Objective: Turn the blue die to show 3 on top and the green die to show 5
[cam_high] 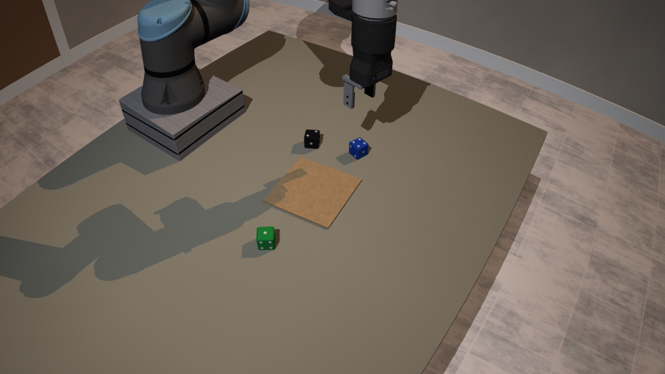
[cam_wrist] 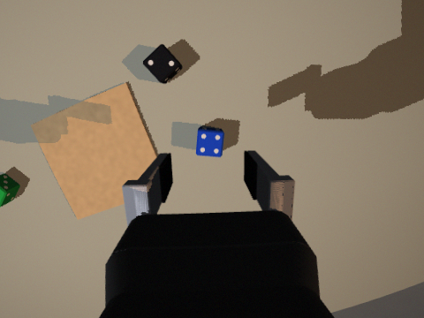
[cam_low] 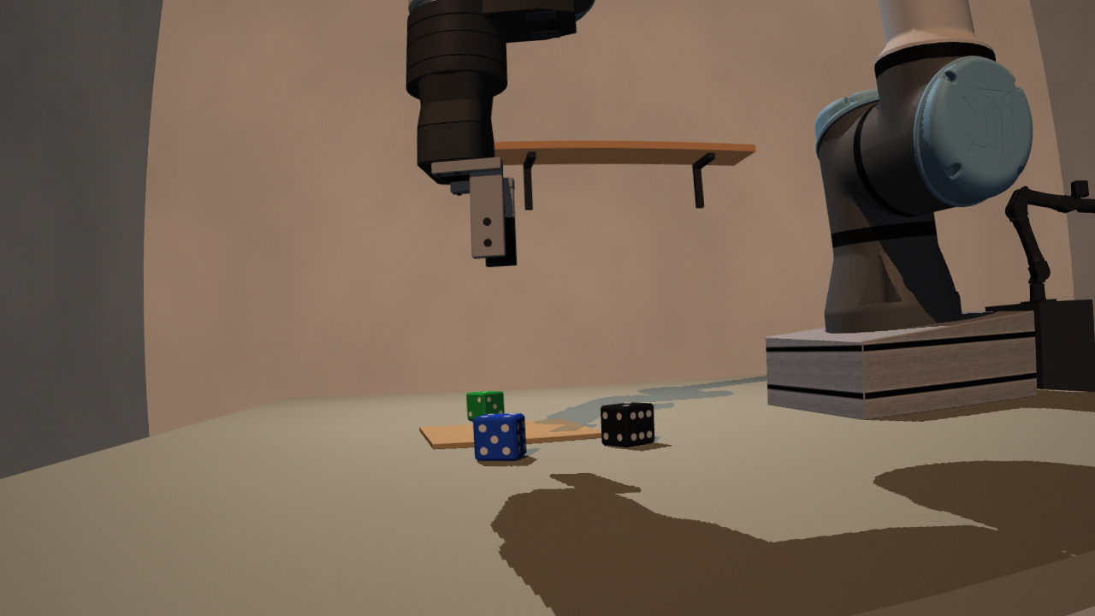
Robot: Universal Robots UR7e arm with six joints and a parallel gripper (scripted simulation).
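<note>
Now: hand 14 cm above the blue die. Also, from my hand: green die: 1 cm behind, 29 cm to the right, 14 cm below; then brown mat: 1 cm behind, 14 cm to the right, 15 cm below; then black die: 9 cm behind, 3 cm to the right, 14 cm below.
</note>
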